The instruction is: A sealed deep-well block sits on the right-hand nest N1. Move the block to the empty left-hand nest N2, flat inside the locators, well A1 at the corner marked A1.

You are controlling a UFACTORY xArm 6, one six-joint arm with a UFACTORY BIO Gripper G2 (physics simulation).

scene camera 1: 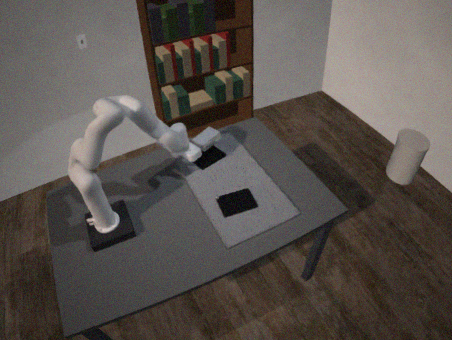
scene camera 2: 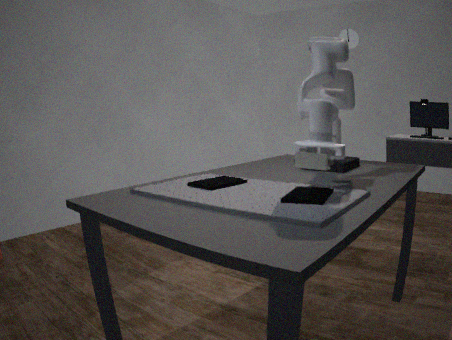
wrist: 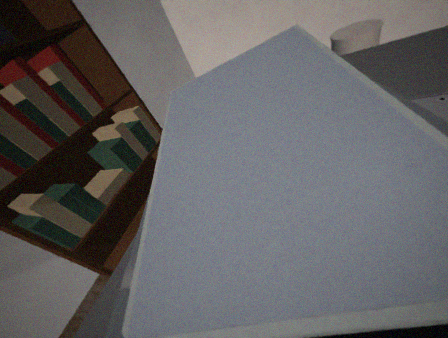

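Seen in the pictures: end effector, tool point: [scene camera 1: 205, 140] [wrist: 264, 174]; arm's base, origin of the base link: [scene camera 1: 107, 222].
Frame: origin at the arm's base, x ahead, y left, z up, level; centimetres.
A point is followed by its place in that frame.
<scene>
The sealed deep-well block [scene camera 1: 206, 138] {x 56.3, y 31.7, z 9.6 cm} [scene camera 2: 311, 160] {x 62.1, y 37.3, z 8.5 cm} [wrist: 290, 190] {x 54.0, y 31.6, z 9.2 cm} is a pale, flat-topped box. My gripper [scene camera 1: 198, 145] [scene camera 2: 329, 161] is shut on it and holds it in the air, near the left-hand nest N2 [scene camera 1: 210, 157] {x 57.1, y 29.6, z -1.8 cm} [scene camera 2: 307, 195] {x 58.5, y 33.1, z -1.8 cm}, with a gap below it. The block looks roughly level in scene camera 2. N2 is a black rectangle with nothing seen in it. The right-hand nest N1 [scene camera 1: 237, 202] {x 61.1, y -4.6, z -1.8 cm} [scene camera 2: 217, 182] {x 62.7, y -1.6, z -1.8 cm} is black and holds no block. In the wrist view the block's top fills the middle and hides the nests. The A1 marks are too small to read.
Both nests lie on a pale perforated board [scene camera 1: 275, 209] {x 76.5, y -13.3, z -3.0 cm} [scene camera 2: 257, 198] {x 66.3, y 21.1, z -3.0 cm} on the grey table [scene camera 1: 150, 265] {x 16.7, y -24.9, z -4.3 cm} [scene camera 2: 280, 252] {x 89.8, y 52.4, z -4.3 cm}. The arm's dark base plate [scene camera 1: 120, 235] {x 6.0, y -9.1, z 0.0 cm} [scene camera 2: 354, 163] {x -5.0, y 10.2, z -2.0 cm} is on the table. A bookshelf [scene camera 1: 151, 75] [wrist: 100, 55] stands behind. A pale cylinder [scene camera 1: 407, 157] [wrist: 357, 37] stands beyond the table.
</scene>
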